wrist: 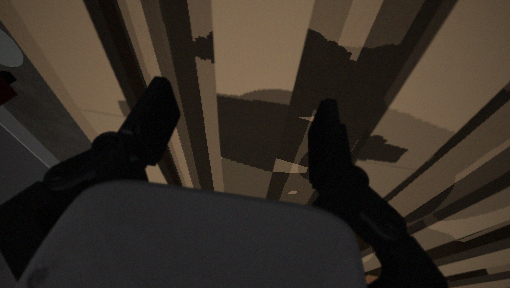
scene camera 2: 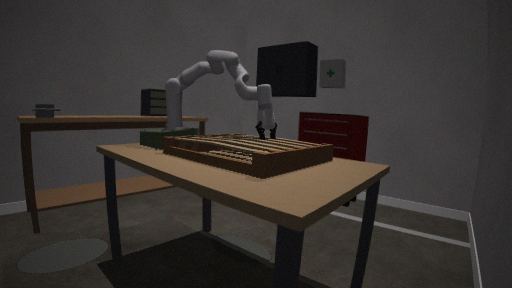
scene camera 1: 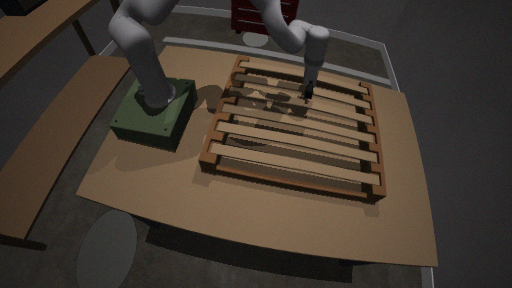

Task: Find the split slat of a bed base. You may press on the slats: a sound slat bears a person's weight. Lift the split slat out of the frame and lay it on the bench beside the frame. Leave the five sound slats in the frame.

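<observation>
The bed frame (scene camera 1: 209,161) (scene camera 2: 295,162) lies on the bench (scene camera 1: 280,225) (scene camera 2: 225,187). Six pale slats span it, all seated in their notches. My gripper (scene camera 1: 308,98) (scene camera 2: 267,136) (wrist: 244,105) is open and empty, pointing down low over the second slat from the far side (wrist: 260,50). In the wrist view this slat runs between the spread fingers, partly in shadow. The far slat (wrist: 60,55) lies left of the fingers and the third slat (wrist: 435,115) right of them. Thin lines cross the far and third slats. I cannot tell which slat is split.
The arm stands on a green base block (scene camera 1: 145,112) (scene camera 2: 150,139) left of the frame. A worktable (scene camera 1: 35,40) (scene camera 2: 110,119) with a lower shelf (scene camera 1: 60,140) stands farther left. A red drawer cabinet (scene camera 1: 265,15) (scene camera 2: 332,130) stands behind the bench.
</observation>
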